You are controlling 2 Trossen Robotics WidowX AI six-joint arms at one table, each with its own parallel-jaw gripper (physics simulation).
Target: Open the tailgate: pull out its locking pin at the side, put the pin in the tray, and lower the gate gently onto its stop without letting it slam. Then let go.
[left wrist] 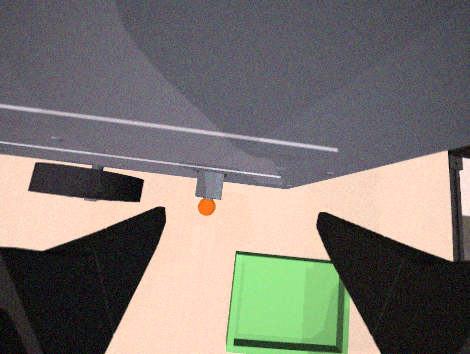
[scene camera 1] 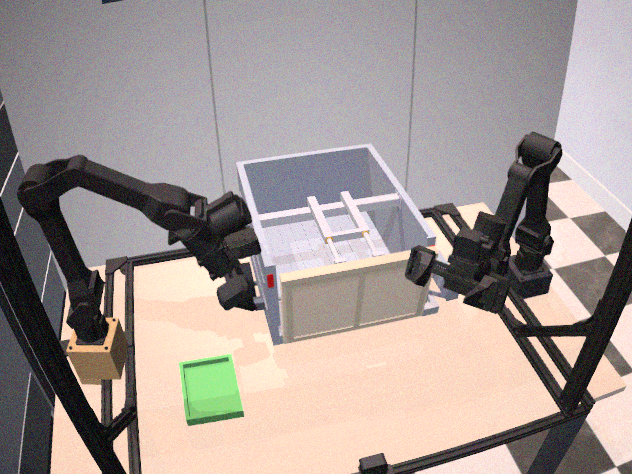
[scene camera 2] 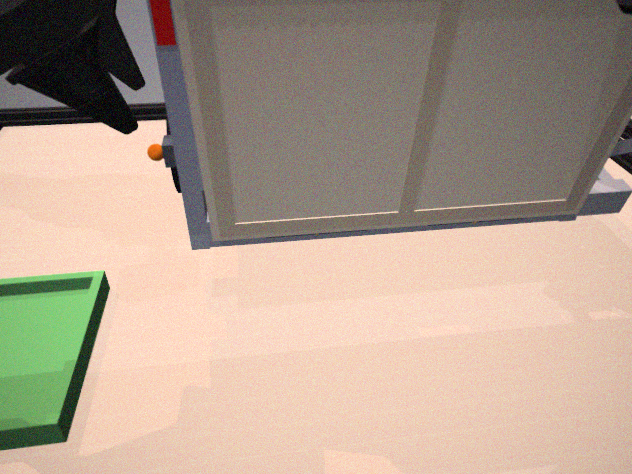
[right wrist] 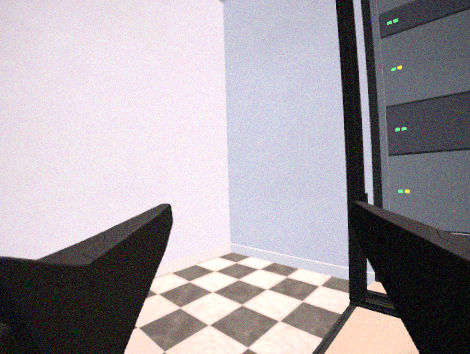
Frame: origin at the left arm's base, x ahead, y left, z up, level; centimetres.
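Where they show: left gripper, fingertip midpoint: [left wrist: 242, 216] [scene camera 2: 137, 107]; right gripper, fingertip midpoint: [scene camera 1: 439, 290] [right wrist: 260, 211]; left arm's base, origin of the base link: [scene camera 1: 92, 334]; right arm's base, origin of the base link: [scene camera 1: 528, 265].
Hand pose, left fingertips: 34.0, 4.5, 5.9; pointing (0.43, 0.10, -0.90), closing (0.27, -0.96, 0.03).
Observation:
Things, the pixels of their top centre, and the offset from my left fingertips, as dx, dy, dz. "spot": a spot on its surface instead.
- green tray, middle of its top: [scene camera 2: 4, 342] [left wrist: 291, 307] [scene camera 1: 209, 385] -9.4, -11.3, -14.6
- truck bed, surface spot: [scene camera 1: 403, 196] spot: +32.6, +15.8, +11.2
- black wheel, middle of its top: [scene camera 2: 180, 105] [left wrist: 55, 179] [scene camera 1: 245, 267] -2.2, +16.2, -6.4
The tailgate [scene camera 1: 326, 306] [scene camera 2: 326, 112] stands upright, closed, at the front of the grey truck bed. The locking pin's orange knob [scene camera 2: 155, 152] [left wrist: 206, 207] sticks out of a small grey bracket at the bed's side; it is hidden in scene camera 1. The green tray [scene camera 1: 216, 418] [scene camera 2: 84, 357] [left wrist: 233, 310] lies on the table and holds nothing. My left gripper [scene camera 1: 257, 295] [scene camera 2: 135, 107] [left wrist: 242, 216] is open and empty beside the bed. In scene camera 2 its tips show above and left of the knob. My right gripper [scene camera 1: 451, 293] [right wrist: 260, 211] is open and empty near the gate's right end.
The truck bed [scene camera 1: 403, 196] has white bars inside. A black wheel [scene camera 2: 176, 181] [left wrist: 85, 182] sits beside the pin bracket. A black frame [scene camera 1: 130, 331] runs along the table edges. The right wrist view shows walls and a checkered floor [right wrist: 245, 325].

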